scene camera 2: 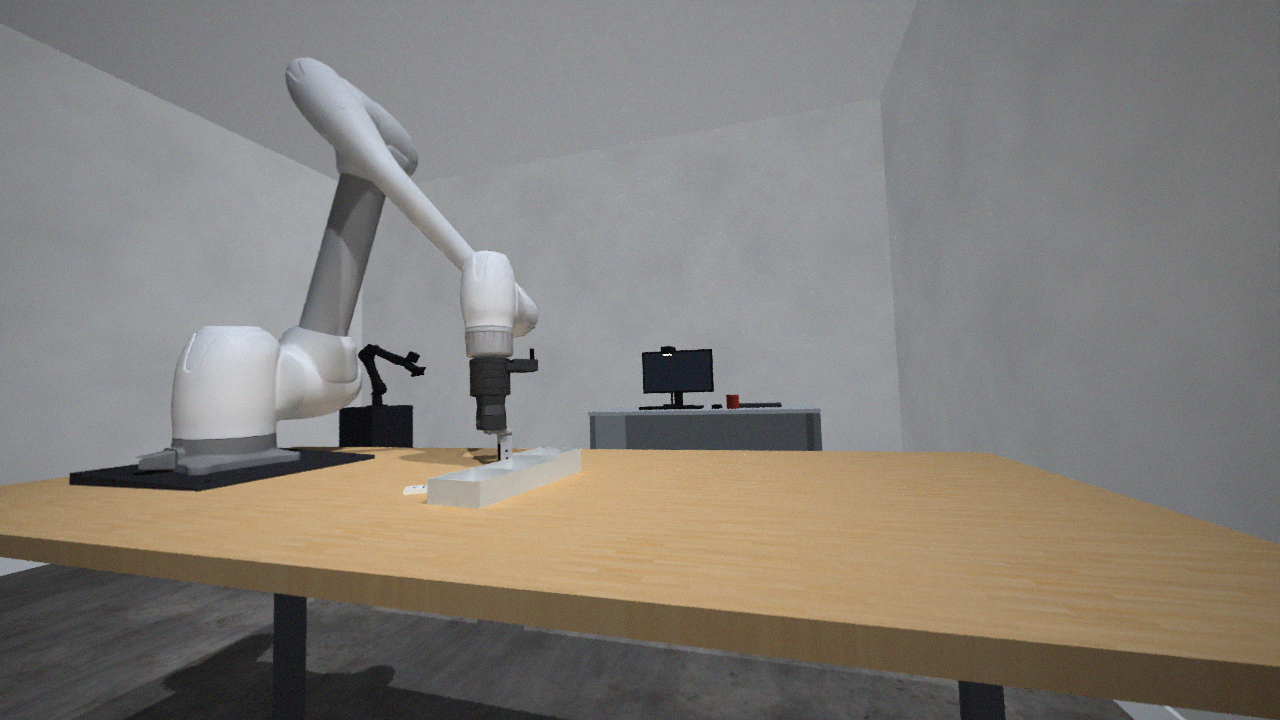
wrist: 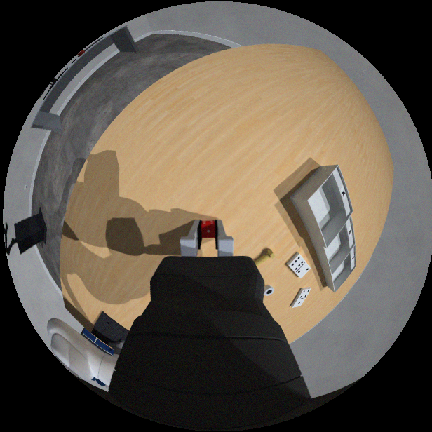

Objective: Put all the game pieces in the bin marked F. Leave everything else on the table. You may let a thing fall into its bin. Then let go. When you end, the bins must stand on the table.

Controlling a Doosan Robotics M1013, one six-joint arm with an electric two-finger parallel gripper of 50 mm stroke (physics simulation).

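Pixels of known places: arm's base, link origin: (scene camera 2: 225, 463).
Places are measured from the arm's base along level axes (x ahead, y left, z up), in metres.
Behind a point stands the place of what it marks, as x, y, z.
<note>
My gripper (scene camera 2: 503, 447) @[0.528, 0.189, -0.012] (wrist: 208, 228) is shut on a small red die (wrist: 208, 228) with pale pips, low by the table behind the bins in the scene view. Whether the die touches the table is hidden. Two white dominoes with black dots lie flat between the gripper and the bins: one domino (wrist: 298, 265) nearer the bins' middle, the other domino (wrist: 301, 297) lower in the wrist view. A row of three joined grey-white bins (scene camera 2: 454, 493) @[0.677, -0.100, 0.001] (wrist: 309, 227) stands upright on the table. The bins bear small black letters; the end one looks like X, the others are too small to read surely.
A brass-coloured piece (wrist: 269, 253) lies right of the gripper, partly hidden by its body. A small grey round piece (wrist: 269, 290) with a dark centre lies below it. The robot's black base plate (scene camera 2: 331, 461) @[0.165, 0.098, -0.007] is at the table's left. A desk with a monitor (scene camera 2: 677, 370) stands behind.
</note>
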